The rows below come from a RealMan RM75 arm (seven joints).
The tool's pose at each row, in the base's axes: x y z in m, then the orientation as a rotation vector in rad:
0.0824 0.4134 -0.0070 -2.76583 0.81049 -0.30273
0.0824 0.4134 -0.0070 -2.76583 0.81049 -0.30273
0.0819 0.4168 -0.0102 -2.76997 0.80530 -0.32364
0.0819 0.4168 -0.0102 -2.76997 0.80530 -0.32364
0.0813 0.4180 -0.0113 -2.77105 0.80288 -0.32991
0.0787 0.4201 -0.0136 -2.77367 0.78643 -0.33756
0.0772 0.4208 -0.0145 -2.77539 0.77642 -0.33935
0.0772 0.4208 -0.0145 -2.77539 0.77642 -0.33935
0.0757 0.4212 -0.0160 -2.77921 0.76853 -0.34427
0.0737 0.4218 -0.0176 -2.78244 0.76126 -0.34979
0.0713 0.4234 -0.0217 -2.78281 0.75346 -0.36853
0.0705 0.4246 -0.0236 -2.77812 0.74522 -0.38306
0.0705 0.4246 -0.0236 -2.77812 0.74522 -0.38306
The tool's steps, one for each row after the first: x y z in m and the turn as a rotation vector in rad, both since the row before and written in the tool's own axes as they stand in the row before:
0.0000 0.0000 0.0000 0.00000 0.00000 0.00000
-0.0027 -0.0016 0.0035 -0.00017 0.01405 -0.00634
0.0000 0.0000 0.0000 0.00000 0.00000 0.00000
-0.0013 -0.0004 0.0011 0.00034 0.00406 -0.00239
-0.0036 0.0002 0.0018 0.00348 0.00314 -0.01166
-0.0018 0.0004 0.0005 0.00172 0.00000 -0.00687
0.0000 0.0000 0.0000 0.00000 0.00000 0.00000
-0.0017 0.0008 0.0011 -0.00067 0.00277 -0.00645
-0.0022 0.0009 0.0010 -0.00030 0.00318 -0.00595
-0.0035 0.0010 0.0034 0.00338 0.01167 -0.00671
-0.0016 -0.0001 0.0017 0.00782 0.00807 -0.00515
0.0000 0.0000 0.0000 0.00000 0.00000 0.00000

